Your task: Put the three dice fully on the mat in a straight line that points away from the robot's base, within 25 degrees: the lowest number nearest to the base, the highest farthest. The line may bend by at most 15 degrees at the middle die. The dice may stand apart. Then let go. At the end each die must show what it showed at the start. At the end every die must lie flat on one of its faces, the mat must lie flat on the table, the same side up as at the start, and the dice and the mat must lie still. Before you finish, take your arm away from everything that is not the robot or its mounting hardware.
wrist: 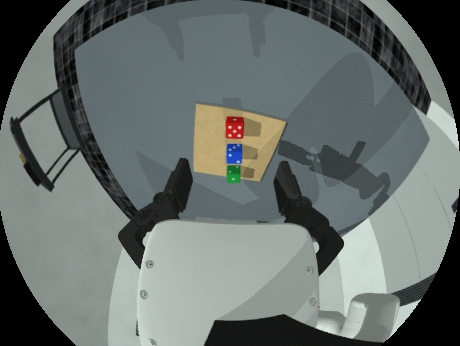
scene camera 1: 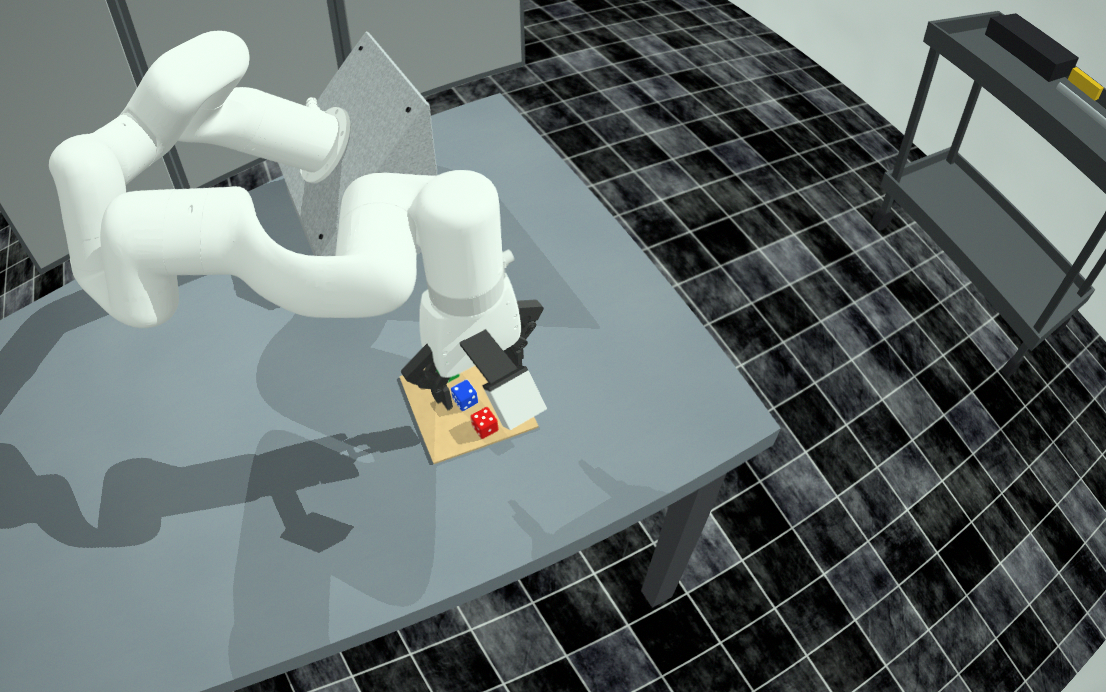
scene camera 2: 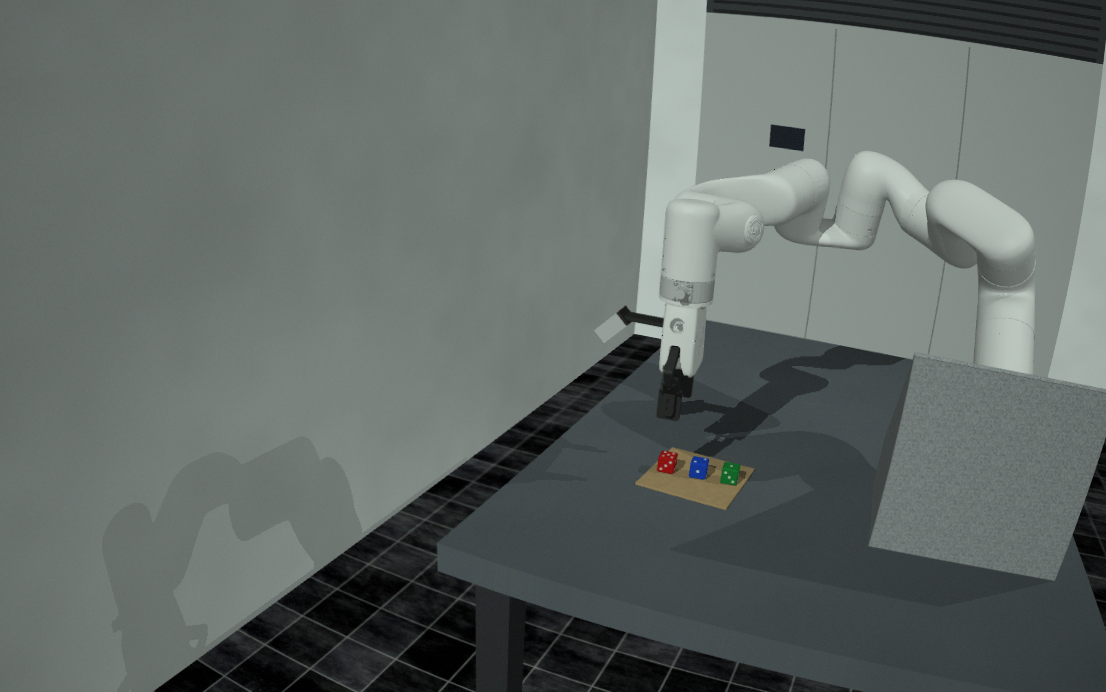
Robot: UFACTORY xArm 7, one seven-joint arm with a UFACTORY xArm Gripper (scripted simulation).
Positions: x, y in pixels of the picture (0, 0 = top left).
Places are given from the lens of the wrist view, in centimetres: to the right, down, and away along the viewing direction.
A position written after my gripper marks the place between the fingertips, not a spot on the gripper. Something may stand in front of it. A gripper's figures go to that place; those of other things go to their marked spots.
my gripper (wrist: 233, 170): 0, 0, 14
tan mat (wrist: 261, 134): 5, -6, 22
